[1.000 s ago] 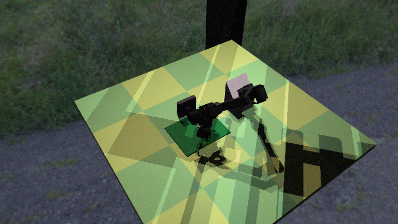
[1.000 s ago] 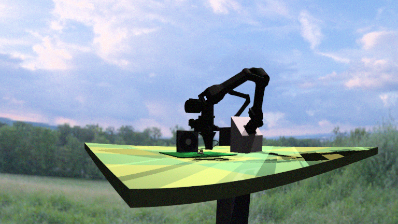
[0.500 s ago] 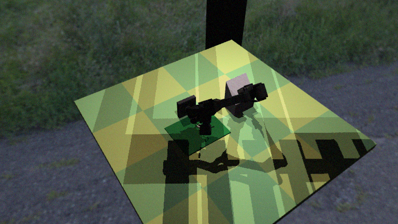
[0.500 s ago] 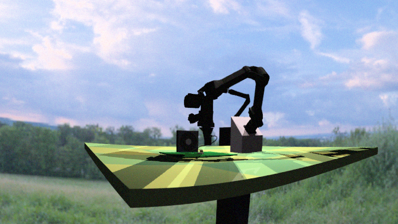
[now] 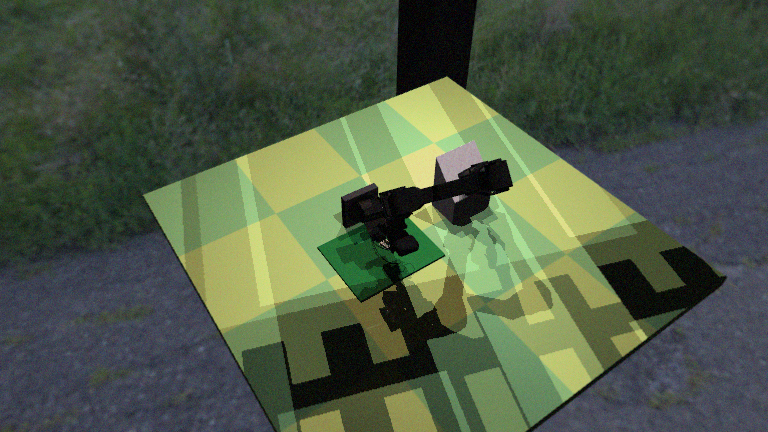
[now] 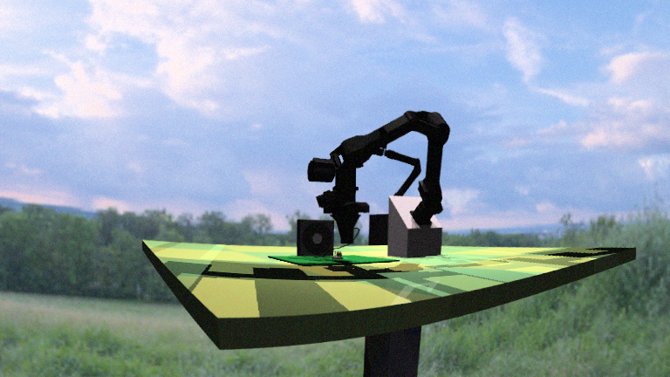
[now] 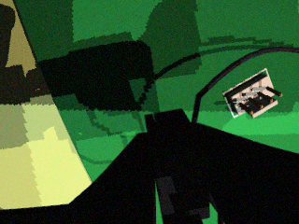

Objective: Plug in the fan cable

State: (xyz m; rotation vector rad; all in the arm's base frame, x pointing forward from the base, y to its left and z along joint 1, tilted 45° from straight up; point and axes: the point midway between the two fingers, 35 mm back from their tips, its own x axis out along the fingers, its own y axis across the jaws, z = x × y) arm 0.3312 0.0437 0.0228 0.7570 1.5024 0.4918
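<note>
The green board lies 6 cm to the right of my gripper tip and 8 cm below it. Also, from my gripper tip: black plug 1 cm behind, 1 cm above; black fan 2 cm behind, 20 cm to the right, 1 cm below.
</note>
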